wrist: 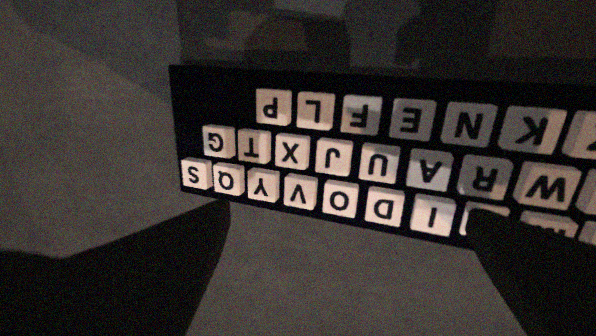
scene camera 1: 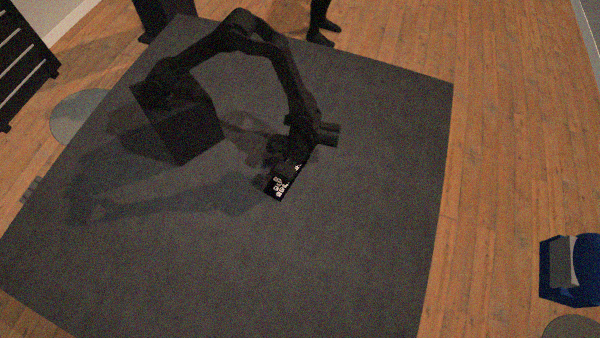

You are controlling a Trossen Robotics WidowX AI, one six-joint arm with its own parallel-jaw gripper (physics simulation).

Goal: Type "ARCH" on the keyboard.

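Places are measured from the arm's base along level axes (x ahead, y left, z up), in metres.
Pixels of known places: gripper, fingertip midpoint: [wrist: 346, 215]; arm's base at its link origin: [scene camera 1: 163, 104].
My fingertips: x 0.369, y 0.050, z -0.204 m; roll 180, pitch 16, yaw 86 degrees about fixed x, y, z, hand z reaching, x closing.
Observation:
For each thing: its top centre in the pictures, then the offset to it from my fingertips. "*": a spot on its surface instead. Level surfaces: height alone.
- black keyboard at a spot on its surface: [wrist: 210, 95] [scene camera 1: 270, 186] * dx -0.044, dy -0.062, dz -0.014 m
- R key at its top centre: [wrist: 485, 179] dx -0.014, dy +0.045, dz -0.009 m
- Q key at its top centre: [wrist: 226, 180] dx -0.007, dy -0.056, dz -0.009 m
- I key at its top centre: [wrist: 432, 217] dx +0.002, dy +0.031, dz -0.009 m
- mat at its surface level: dz -0.025 m
The black keyboard [scene camera 1: 271, 191] [wrist: 210, 95] with pale letter keys lies on the dark mat, upside down in the wrist view. The A key [wrist: 429, 170] is in its middle row, beside the R key [wrist: 484, 177]. The C and H keys cannot be made out. My gripper [wrist: 346, 215] is open and empty. Its left finger ends near the keyboard's edge below the Q key [wrist: 228, 179], and its right finger covers part of a key beside the I key [wrist: 432, 215]. In the scene view the arm hides much of the keyboard.
The arm's dark block base [scene camera 1: 190, 132] stands on the mat [scene camera 1: 300, 270]. A person's dark legs [scene camera 1: 318, 22] stand on the wooden floor behind the mat. A black slatted piece of furniture [scene camera 1: 20, 65] is at the upper left, and a blue object [scene camera 1: 590, 270] is at the right.

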